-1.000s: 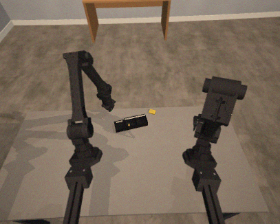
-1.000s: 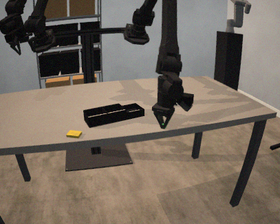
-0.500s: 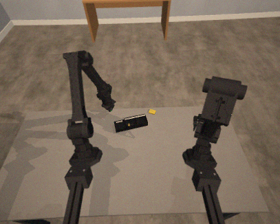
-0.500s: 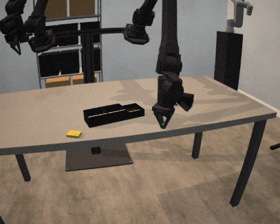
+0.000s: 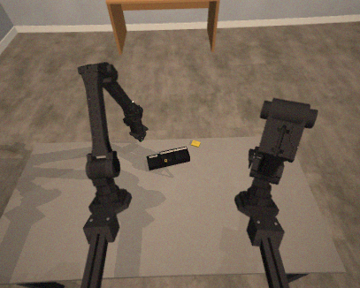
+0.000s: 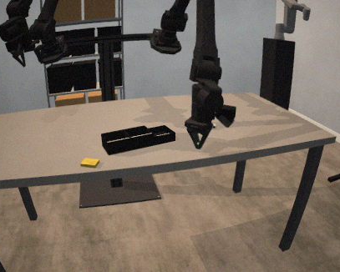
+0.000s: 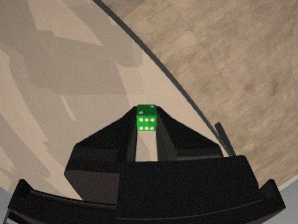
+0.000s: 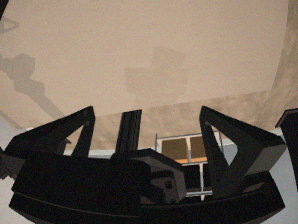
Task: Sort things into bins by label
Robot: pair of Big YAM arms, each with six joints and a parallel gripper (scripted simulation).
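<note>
Now: the small yellow ring 170 mm to the right of my left hand, 140 mm behind it and 20 mm below it. Round my left hand: small white piece: 220 mm behind, 140 mm to the left, 30 mm below; then small black piece: 190 mm to the right, 140 mm behind, 20 mm below; then green cube: right at my left hand.
</note>
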